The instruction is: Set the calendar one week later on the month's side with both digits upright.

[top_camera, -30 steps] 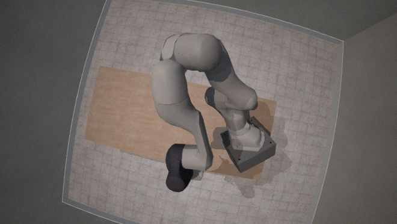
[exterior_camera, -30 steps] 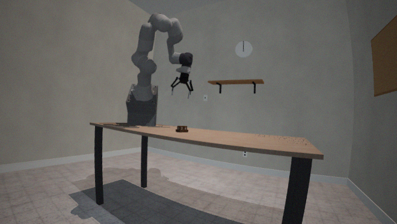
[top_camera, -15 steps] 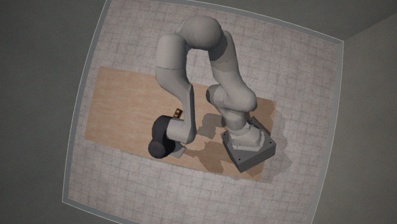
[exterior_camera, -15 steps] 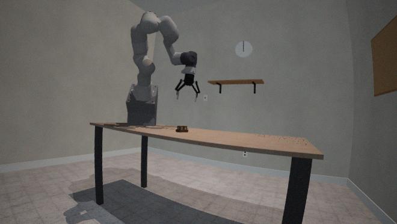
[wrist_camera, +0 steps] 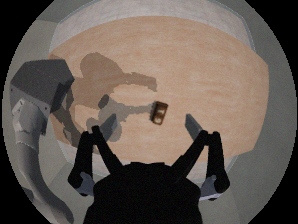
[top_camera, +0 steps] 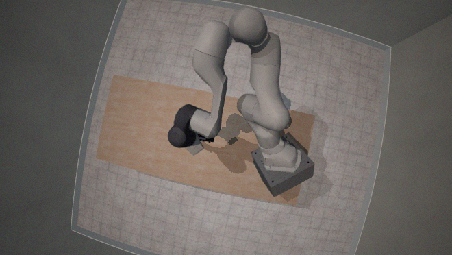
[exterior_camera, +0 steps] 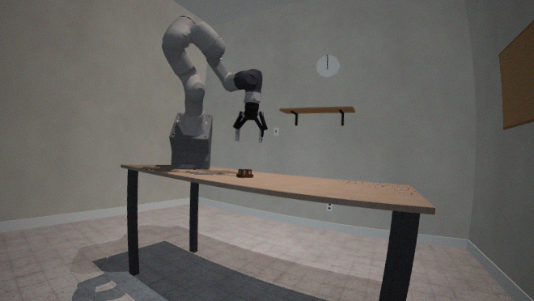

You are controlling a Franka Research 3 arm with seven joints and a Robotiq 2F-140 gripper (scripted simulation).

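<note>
Right now the calendar cube is 170 mm below my hand, 60 mm to the right of it and 10 mm ahead of it.
</note>
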